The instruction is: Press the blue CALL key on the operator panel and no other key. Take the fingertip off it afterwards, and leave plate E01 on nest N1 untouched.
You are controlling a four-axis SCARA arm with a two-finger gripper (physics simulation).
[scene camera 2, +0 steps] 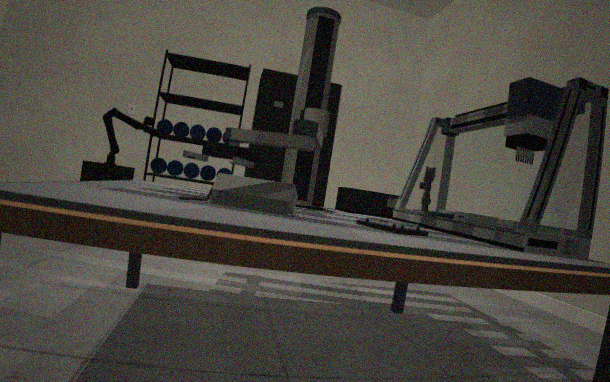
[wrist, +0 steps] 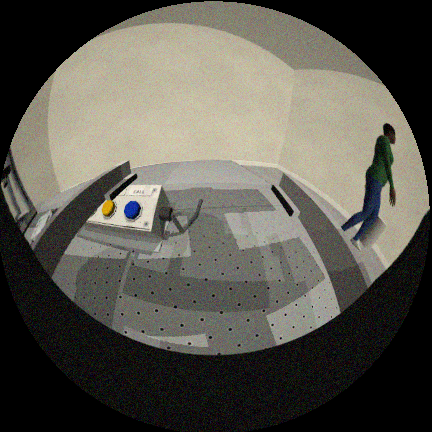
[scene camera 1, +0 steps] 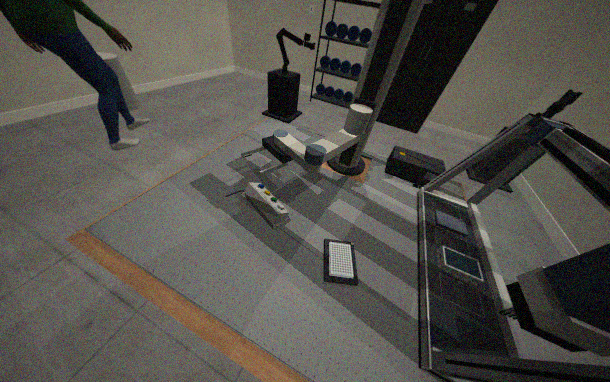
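Pixels of known places: gripper, fingertip midpoint: (scene camera 2: 208, 156) (wrist: 202, 168) (scene camera 1: 250, 163); arm's base, link origin: (scene camera 1: 345, 163).
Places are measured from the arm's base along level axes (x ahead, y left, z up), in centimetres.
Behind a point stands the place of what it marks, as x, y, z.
Note:
The pale sloped operator panel (scene camera 1: 254, 192) @[58.4, -28.1, 8.4] (scene camera 2: 252, 195) @[62.5, -23.3, 5.1] (wrist: 150, 207) @[52.8, -31.1, 7.8] stands on the table. Its blue CALL key (scene camera 1: 261, 186) @[53.5, -27.8, 8.2] (wrist: 132, 210) @[52.5, -28.6, 8.0] is at one end, beside the yellow key (scene camera 1: 267, 192) @[55.2, -23.5, 8.1] (wrist: 108, 208) @[54.5, -24.1, 8.1]. The green key (scene camera 1: 273, 199) @[57.6, -19.0, 8.4] and white key (scene camera 1: 280, 207) @[59.9, -14.2, 8.4] are further along, hidden in the wrist view. My gripper (scene camera 1: 251, 163) @[48.5, -37.0, 13.9] (scene camera 2: 218, 159) @[48.5, -37.0, 13.9] (wrist: 202, 168) @[48.5, -37.0, 13.9] is wide open and empty, apart from the panel and behind its CALL end in scene camera 1. In the wrist view the blue key lies left of centre, near the left finger. A white gridded plate (scene camera 1: 341, 259) @[66.2, 15.9, 3.3] sits on a dark nest (scene camera 1: 341, 281) @[73.4, 18.3, 2.5]; their labels are unreadable.
A cable (wrist: 196, 217) @[56.2, -39.0, 1.4] leaves the panel's CALL end. A framed gantry (scene camera 1: 424, 280) @[60.2, 45.1, 5.0] (scene camera 2: 542, 175) @[83.0, 49.8, 22.2] stands on the right. A dark box (scene camera 1: 415, 165) @[-3.8, 38.0, 12.4] (scene camera 2: 365, 200) @[-3.4, 34.0, 8.0] is near the arm's column (scene camera 2: 300, 90) @[4.5, -6.0, 50.8]. A person (scene camera 1: 107, 90) (wrist: 375, 175) stands beyond the table.

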